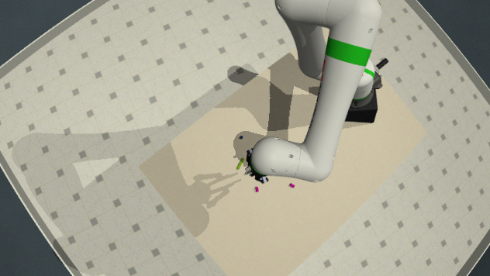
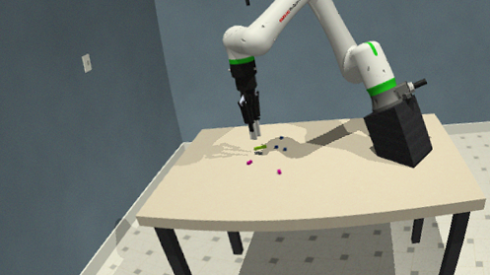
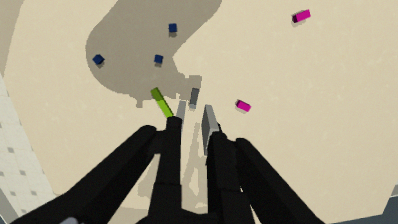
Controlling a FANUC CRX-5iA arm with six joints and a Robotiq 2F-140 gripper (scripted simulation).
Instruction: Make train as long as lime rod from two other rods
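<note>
Right now my hand is 100 mm above the grey rod. Also, from my hand: lime rod 50 mm to the right, 100 mm below.
</note>
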